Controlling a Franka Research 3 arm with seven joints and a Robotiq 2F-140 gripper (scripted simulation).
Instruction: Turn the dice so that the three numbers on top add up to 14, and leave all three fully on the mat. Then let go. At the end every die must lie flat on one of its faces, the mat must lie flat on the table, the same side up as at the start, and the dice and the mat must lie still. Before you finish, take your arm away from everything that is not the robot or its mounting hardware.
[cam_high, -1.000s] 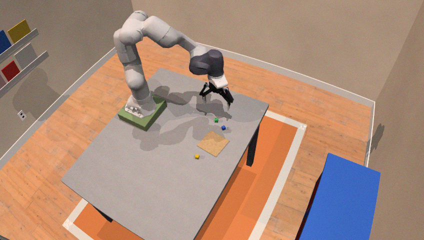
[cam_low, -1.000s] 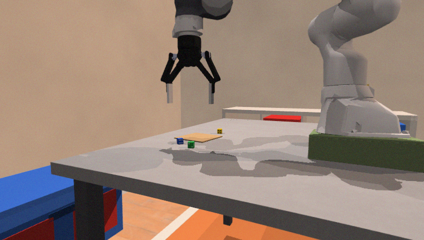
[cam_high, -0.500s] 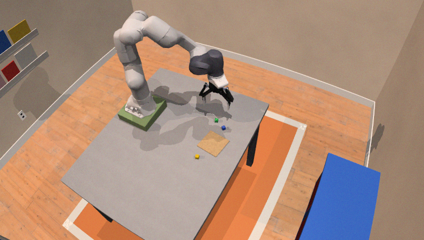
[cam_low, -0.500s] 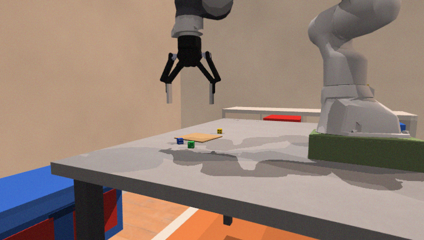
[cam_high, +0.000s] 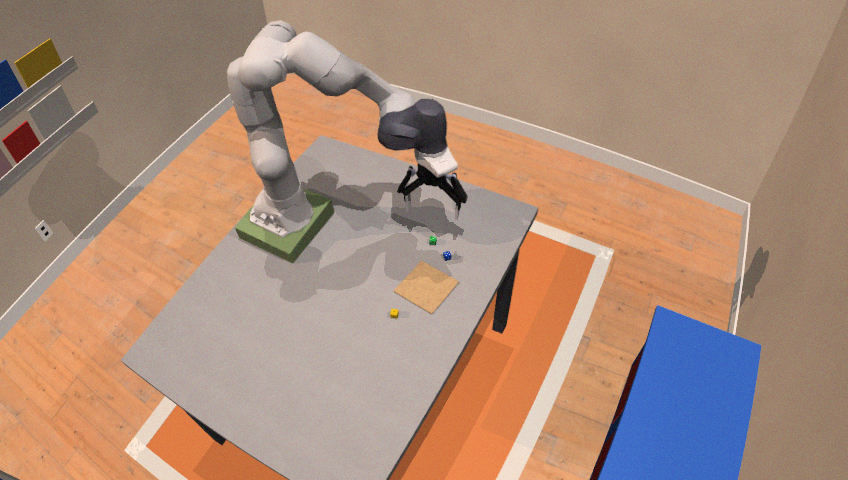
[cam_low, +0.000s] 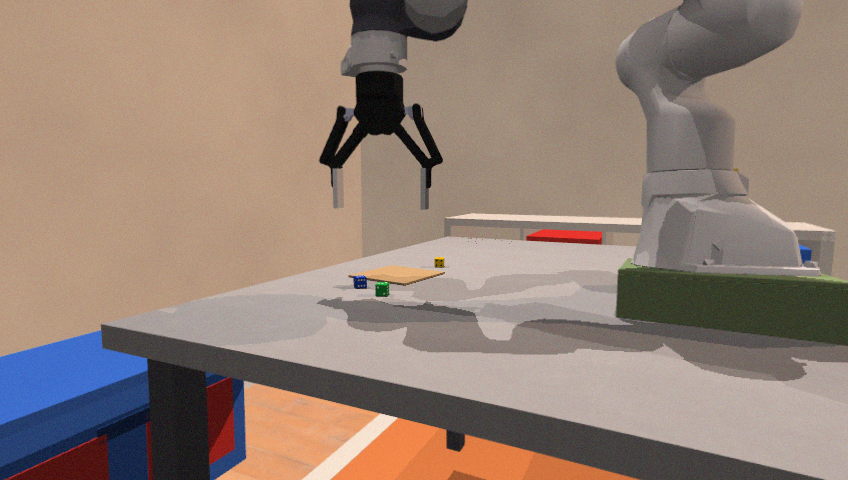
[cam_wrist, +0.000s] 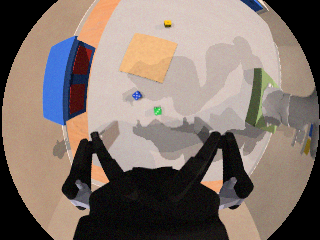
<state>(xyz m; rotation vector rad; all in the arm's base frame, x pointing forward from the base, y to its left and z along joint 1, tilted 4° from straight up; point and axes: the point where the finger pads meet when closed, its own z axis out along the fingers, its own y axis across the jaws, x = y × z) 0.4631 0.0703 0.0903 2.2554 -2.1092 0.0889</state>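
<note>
The green die is 14 cm below my hand. From my hand the other things lie so: tan mat: 3 cm ahead, 17 cm to the right, 15 cm below; then yellow die: 3 cm behind, 29 cm to the right, 14 cm below; then blue die: 6 cm ahead, 4 cm to the right, 14 cm below.
</note>
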